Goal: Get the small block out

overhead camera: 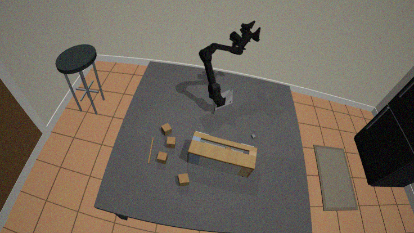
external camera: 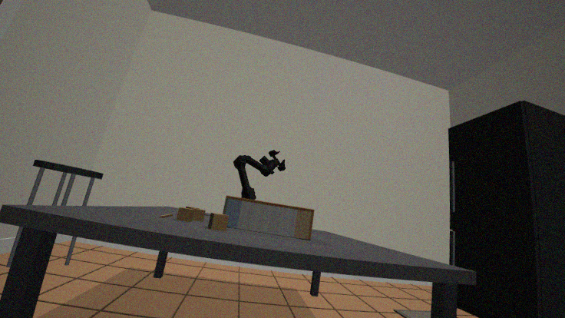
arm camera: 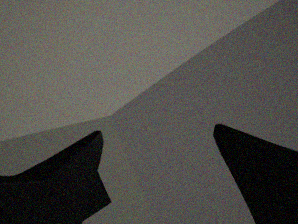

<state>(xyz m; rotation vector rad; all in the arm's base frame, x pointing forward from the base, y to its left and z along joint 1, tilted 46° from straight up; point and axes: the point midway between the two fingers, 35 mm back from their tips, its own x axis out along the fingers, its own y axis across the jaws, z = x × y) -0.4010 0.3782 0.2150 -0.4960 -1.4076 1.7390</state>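
Now: gripper tip 740 mm short of the box, 60 mm to the left of it and 500 mm above it. Also, from my gripper tip: thin stick 830 mm ahead, 490 mm to the right, 560 mm below; then grey piece 550 mm ahead, 140 mm to the left, 550 mm below.
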